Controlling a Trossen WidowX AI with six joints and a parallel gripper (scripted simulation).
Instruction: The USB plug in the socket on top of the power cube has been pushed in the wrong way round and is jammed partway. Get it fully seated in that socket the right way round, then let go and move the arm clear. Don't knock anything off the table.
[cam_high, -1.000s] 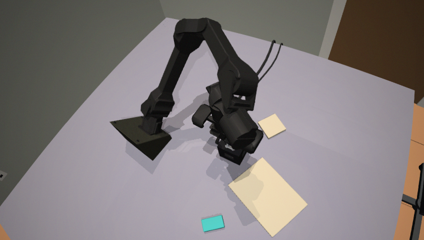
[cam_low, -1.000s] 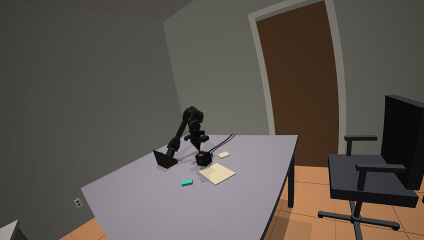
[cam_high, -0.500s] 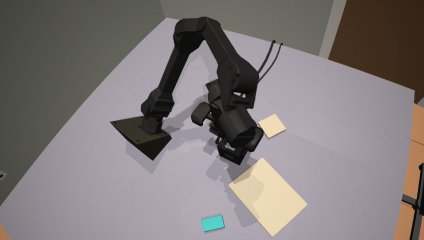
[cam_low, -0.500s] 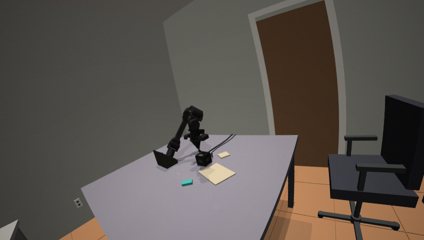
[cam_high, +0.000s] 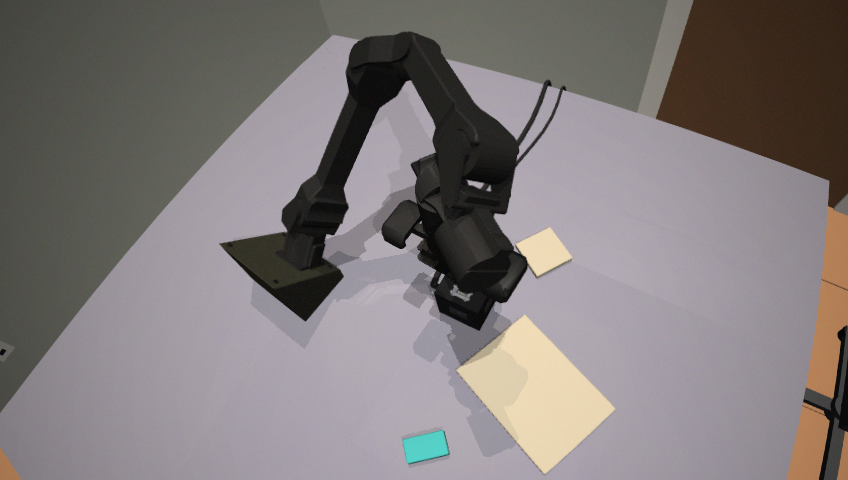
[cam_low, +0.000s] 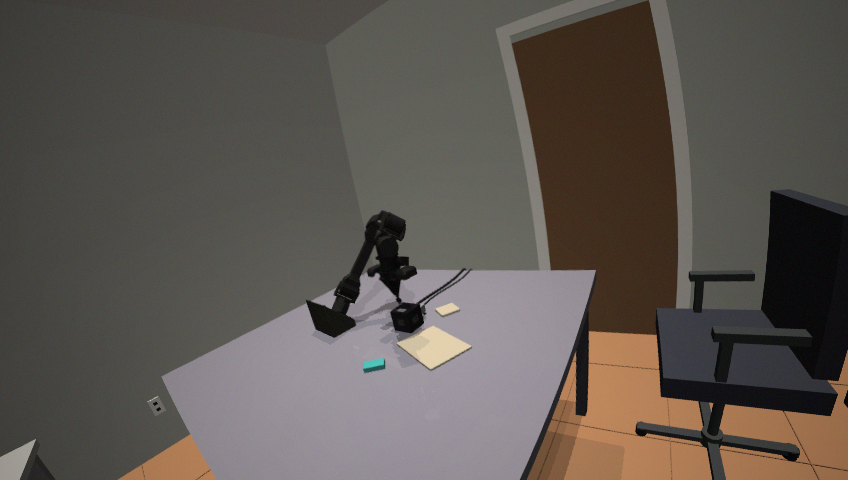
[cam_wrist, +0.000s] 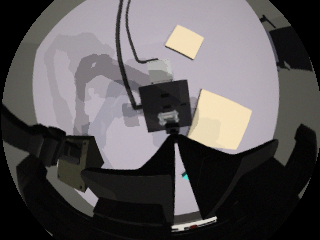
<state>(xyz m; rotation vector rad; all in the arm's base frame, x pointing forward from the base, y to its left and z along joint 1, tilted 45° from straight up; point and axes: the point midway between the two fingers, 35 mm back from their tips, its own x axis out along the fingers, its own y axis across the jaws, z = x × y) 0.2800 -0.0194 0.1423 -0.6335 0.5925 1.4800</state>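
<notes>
Right now my gripper tip is 20 mm above the USB plug. From my gripper tip the other things lie so: small cream pad 170 mm to the left, 130 mm below, 60 mm ahead; then USB socket 70 mm below, 10 mm to the left; then large cream sheet 160 mm ahead, 130 mm below, 50 mm to the right.
</notes>
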